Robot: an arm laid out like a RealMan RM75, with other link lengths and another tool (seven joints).
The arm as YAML. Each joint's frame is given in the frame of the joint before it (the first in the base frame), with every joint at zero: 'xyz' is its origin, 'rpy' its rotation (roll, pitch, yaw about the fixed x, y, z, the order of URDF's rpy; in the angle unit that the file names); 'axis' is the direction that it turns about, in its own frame. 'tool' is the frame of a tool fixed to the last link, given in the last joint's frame.
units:
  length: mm
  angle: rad
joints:
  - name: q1
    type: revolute
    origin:
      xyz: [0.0, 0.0, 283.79]
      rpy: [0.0, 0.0, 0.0]
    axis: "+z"
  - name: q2
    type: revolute
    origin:
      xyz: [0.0, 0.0, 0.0]
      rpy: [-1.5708, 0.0, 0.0]
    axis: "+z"
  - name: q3
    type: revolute
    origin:
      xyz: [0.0, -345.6, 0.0]
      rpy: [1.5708, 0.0, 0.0]
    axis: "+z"
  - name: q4
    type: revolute
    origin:
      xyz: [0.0, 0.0, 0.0]
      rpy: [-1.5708, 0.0, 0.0]
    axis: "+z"
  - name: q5
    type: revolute
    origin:
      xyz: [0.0, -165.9, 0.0]
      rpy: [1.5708, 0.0, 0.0]
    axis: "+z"
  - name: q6
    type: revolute
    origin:
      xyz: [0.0, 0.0, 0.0]
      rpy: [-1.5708, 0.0, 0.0]
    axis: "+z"
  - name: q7
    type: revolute
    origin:
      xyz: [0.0, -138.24, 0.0]
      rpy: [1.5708, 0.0, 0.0]
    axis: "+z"
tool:
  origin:
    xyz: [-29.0, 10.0, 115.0]
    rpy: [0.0, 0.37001, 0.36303]
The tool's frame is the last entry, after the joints.
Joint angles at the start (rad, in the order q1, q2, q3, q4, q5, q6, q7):
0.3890, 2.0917, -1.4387, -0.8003, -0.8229, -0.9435, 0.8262
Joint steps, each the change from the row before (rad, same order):
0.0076, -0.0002, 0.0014, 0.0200, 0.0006, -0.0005, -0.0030
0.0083, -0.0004, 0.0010, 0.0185, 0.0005, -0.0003, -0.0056
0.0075, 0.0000, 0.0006, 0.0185, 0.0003, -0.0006, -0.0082
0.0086, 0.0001, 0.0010, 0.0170, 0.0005, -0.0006, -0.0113
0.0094, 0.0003, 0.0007, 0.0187, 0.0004, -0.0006, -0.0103
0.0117, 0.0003, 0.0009, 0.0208, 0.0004, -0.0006, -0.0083
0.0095, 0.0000, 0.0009, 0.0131, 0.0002, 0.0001, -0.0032
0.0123, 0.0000, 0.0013, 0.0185, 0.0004, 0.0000, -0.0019
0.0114, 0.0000, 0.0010, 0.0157, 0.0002, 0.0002, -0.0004
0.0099, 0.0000, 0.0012, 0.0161, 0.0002, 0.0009, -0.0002
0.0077, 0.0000, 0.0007, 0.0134, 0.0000, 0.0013, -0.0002
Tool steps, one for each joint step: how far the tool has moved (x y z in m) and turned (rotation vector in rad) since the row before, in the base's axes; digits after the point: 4 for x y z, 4 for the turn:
0.0025, 0.0019, -0.0029, -0.0072, -0.0025, -0.0087
0.0018, 0.0018, -0.0027, -0.0053, -0.0048, -0.0055
0.0019, 0.0014, -0.0031, -0.0046, -0.0066, -0.0046
0.0010, 0.0016, -0.0028, -0.0019, -0.0084, -0.0011
0.0010, 0.0016, -0.0032, -0.0037, -0.0079, -0.0019
0.0006, 0.0020, -0.0035, -0.0057, -0.0066, -0.0024
-0.0004, 0.0018, -0.0020, -0.0042, -0.0030, -0.0009
-0.0001, 0.0024, -0.0027, -0.0072, -0.0023, -0.0035
-0.0005, 0.0022, -0.0023, -0.0068, -0.0014, -0.0026
0.0004, 0.0020, -0.0024, -0.0068, -0.0015, -0.0053
0.0007, 0.0016, -0.0021, -0.0058, -0.0019, -0.0052

